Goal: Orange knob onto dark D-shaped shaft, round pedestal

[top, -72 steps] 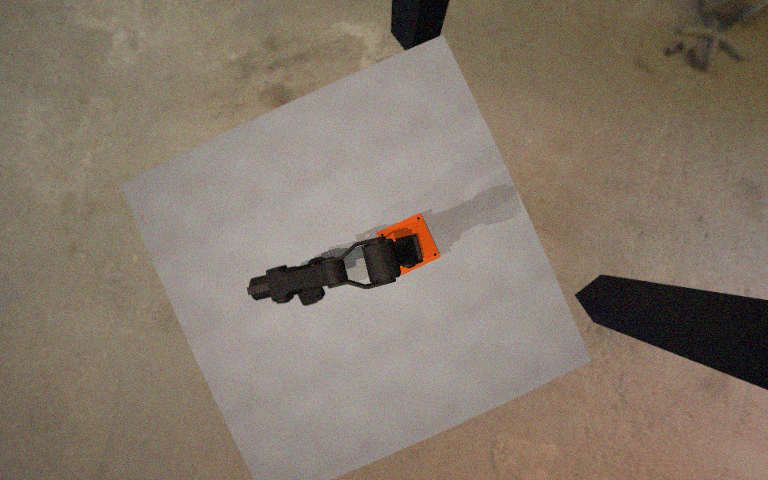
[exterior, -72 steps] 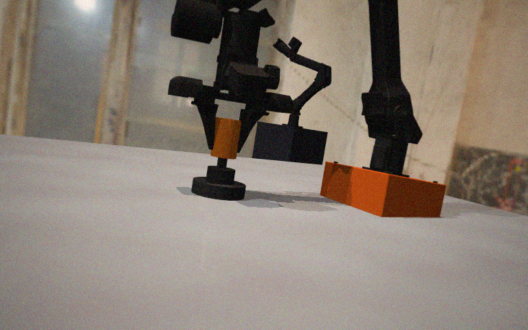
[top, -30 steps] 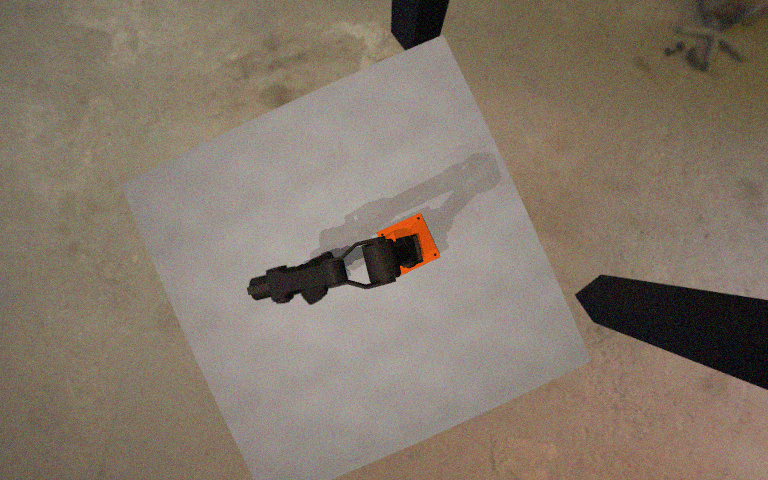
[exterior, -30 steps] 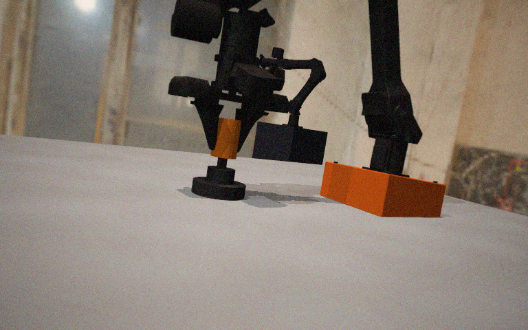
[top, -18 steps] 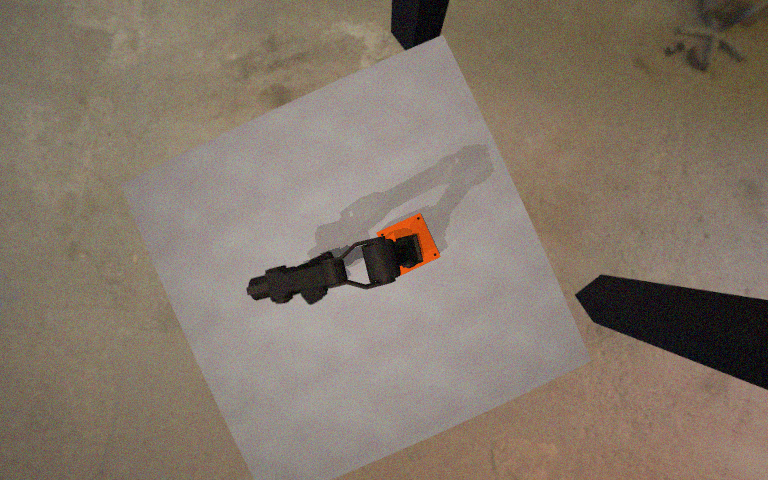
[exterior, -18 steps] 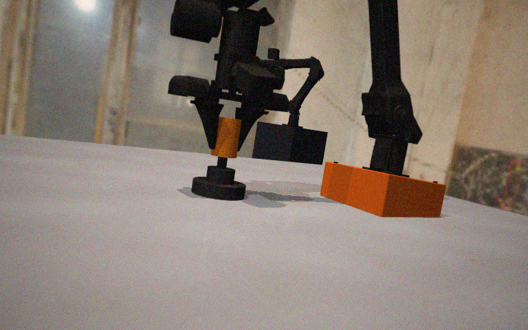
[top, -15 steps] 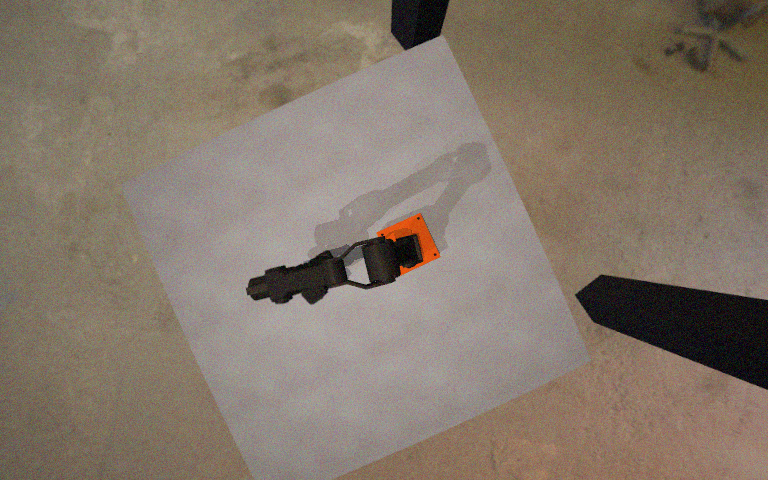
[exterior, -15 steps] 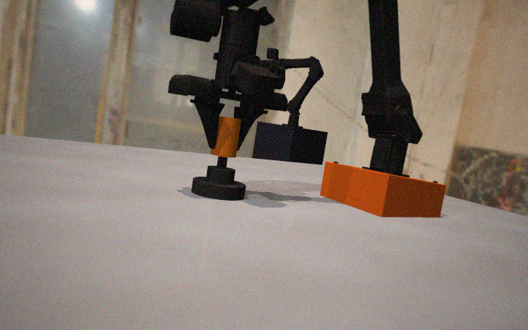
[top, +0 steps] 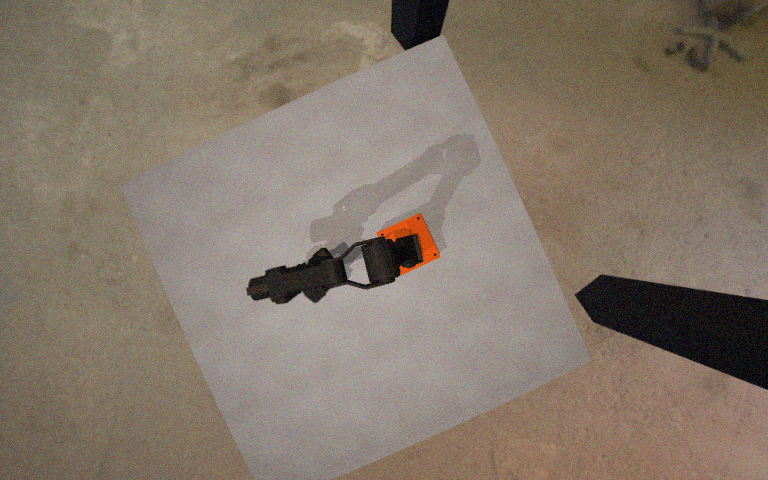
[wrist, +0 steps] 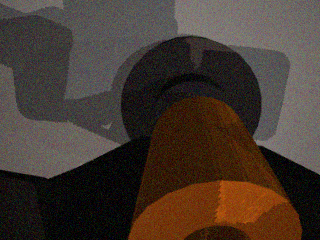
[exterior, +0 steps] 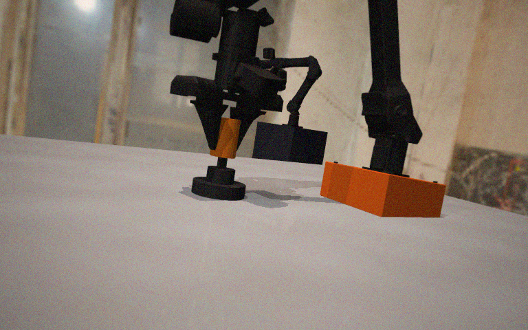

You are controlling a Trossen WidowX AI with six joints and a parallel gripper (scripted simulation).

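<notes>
My gripper tip is now 2 cm below the orange knob. Also, from my gripper tip: dark round pedestal (4 cm below).
</notes>
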